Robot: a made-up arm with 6 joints. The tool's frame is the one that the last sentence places.
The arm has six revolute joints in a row. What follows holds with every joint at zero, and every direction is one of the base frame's.
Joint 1 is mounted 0.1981 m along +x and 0.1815 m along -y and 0.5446 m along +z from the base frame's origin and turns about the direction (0.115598, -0.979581, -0.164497).
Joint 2 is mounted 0.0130 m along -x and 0.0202 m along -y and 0.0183 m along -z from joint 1 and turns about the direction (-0.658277, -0.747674, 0.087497).
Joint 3 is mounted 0.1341 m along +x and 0.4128 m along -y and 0.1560 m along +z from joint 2 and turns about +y.
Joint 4 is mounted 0.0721 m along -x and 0.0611 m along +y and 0.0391 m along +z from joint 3 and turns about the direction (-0.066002, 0.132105, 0.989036).
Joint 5 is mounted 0.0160 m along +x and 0.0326 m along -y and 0.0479 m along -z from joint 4 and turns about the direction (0.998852, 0.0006, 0.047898).
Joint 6 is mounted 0.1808 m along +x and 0.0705 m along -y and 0.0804 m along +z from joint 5 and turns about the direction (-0.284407, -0.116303, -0.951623).
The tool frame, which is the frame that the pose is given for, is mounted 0.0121 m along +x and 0.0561 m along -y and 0.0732 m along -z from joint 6; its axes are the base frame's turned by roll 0.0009, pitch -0.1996 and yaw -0.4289 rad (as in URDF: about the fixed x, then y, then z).
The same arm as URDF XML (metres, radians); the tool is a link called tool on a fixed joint. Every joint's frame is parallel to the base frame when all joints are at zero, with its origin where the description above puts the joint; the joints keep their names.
<robot name="arm">
  <joint name="tool_fixed" type="fixed">
    <parent link="link6"/>
    <child link="tool"/>
    <origin xyz="0.0121 -0.0561 -0.0732" rpy="0.0009 -0.1996 -0.4289"/>
  </joint>
  <joint name="joint 6" type="continuous">
    <parent link="link5"/>
    <child link="link6"/>
    <origin xyz="0.1808 -0.0705 0.0804" rpy="0 0 0"/>
    <axis xyz="-0.284407 -0.116303 -0.951623"/>
  </joint>
  <joint name="joint 5" type="continuous">
    <parent link="link4"/>
    <child link="link5"/>
    <origin xyz="0.016 -0.0326 -0.0479" rpy="0 0 0"/>
    <axis xyz="0.998852 0.0006 0.047898"/>
  </joint>
  <joint name="joint 4" type="continuous">
    <parent link="link3"/>
    <child link="link4"/>
    <origin xyz="-0.0721 0.0611 0.0391" rpy="0 0 0"/>
    <axis xyz="-0.066002 0.132105 0.989036"/>
  </joint>
  <joint name="joint 3" type="continuous">
    <parent link="link2"/>
    <child link="link3"/>
    <origin xyz="0.1341 -0.4128 0.156" rpy="0 0 0"/>
    <axis xyz="0 1 0"/>
  </joint>
  <joint name="joint 2" type="continuous">
    <parent link="link1"/>
    <child link="link2"/>
    <origin xyz="-0.013 -0.0202 -0.0183" rpy="0 0 0"/>
    <axis xyz="-0.658277 -0.747674 0.087497"/>
  </joint>
  <joint name="joint 1" type="continuous">
    <parent link="base_link"/>
    <child link="link1"/>
    <origin xyz="0.1981 -0.1815 0.5446" rpy="0 0 0"/>
    <axis xyz="0.115598 -0.979581 -0.164497"/>
  </joint>
  <link name="base_link"/>
  <link name="link1"/>
  <link name="link2"/>
  <link name="link3"/>
  <link name="link4"/>
  <link name="link5"/>
  <link name="link6"/>
  <link name="tool"/>
</robot>

